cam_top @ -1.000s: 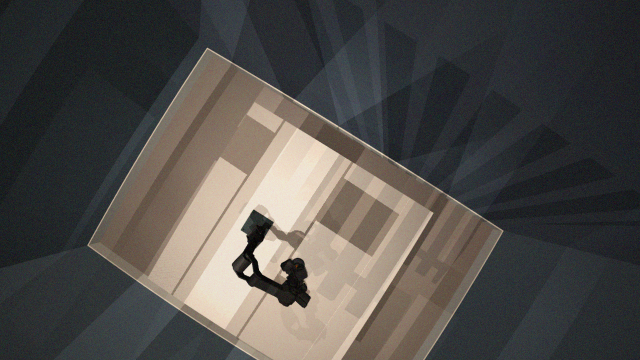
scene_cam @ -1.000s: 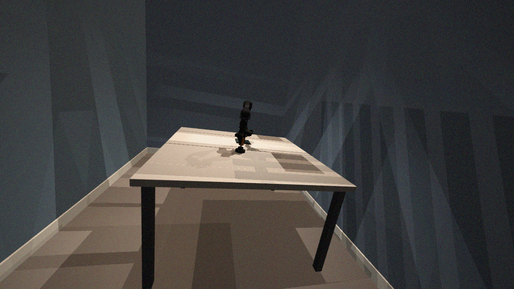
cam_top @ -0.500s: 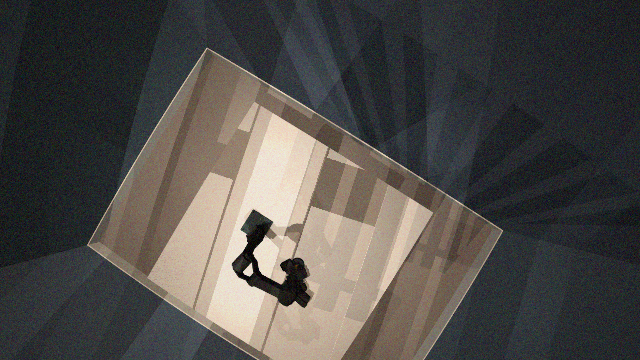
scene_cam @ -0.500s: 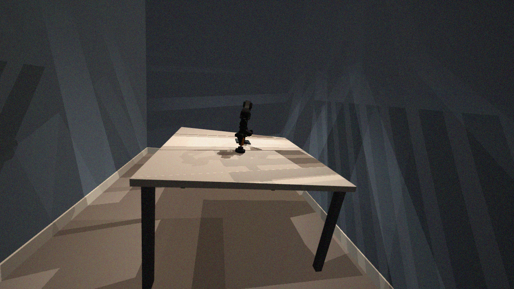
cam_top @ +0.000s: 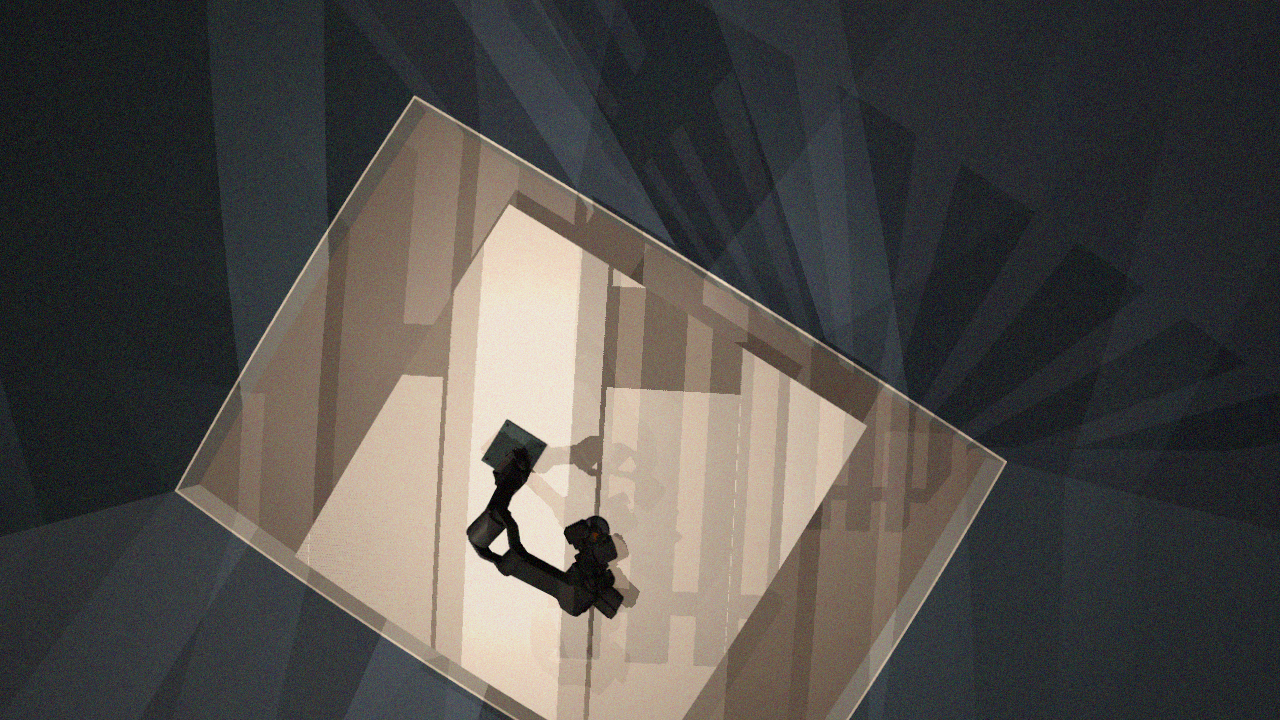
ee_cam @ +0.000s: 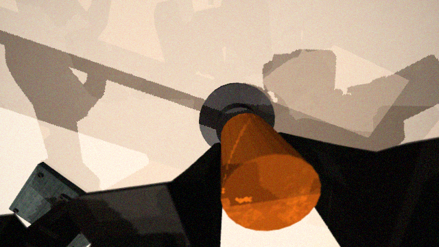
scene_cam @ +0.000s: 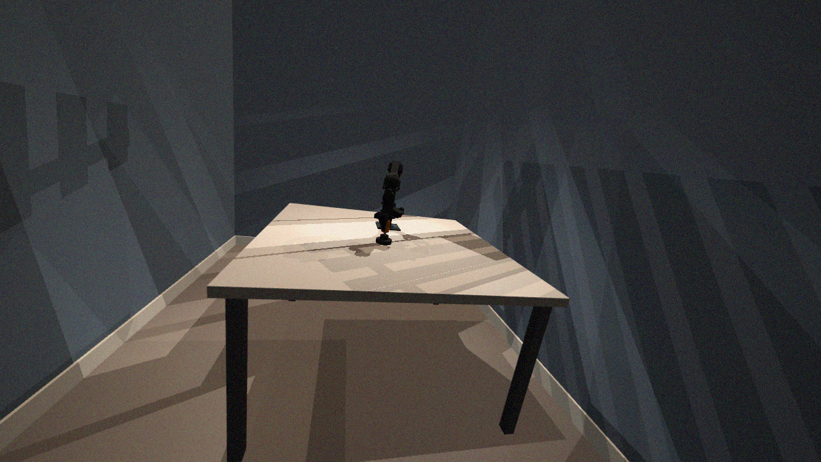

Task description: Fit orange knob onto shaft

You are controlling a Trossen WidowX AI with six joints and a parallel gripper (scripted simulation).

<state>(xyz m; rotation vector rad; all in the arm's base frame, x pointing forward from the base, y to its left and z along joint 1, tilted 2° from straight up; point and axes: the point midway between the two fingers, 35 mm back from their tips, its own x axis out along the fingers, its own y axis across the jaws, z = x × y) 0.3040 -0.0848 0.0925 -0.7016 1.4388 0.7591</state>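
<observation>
Now: gripper tip 3 cm below the orange knob. Round my gripper tip: round pedestal (4 cm below).
</observation>
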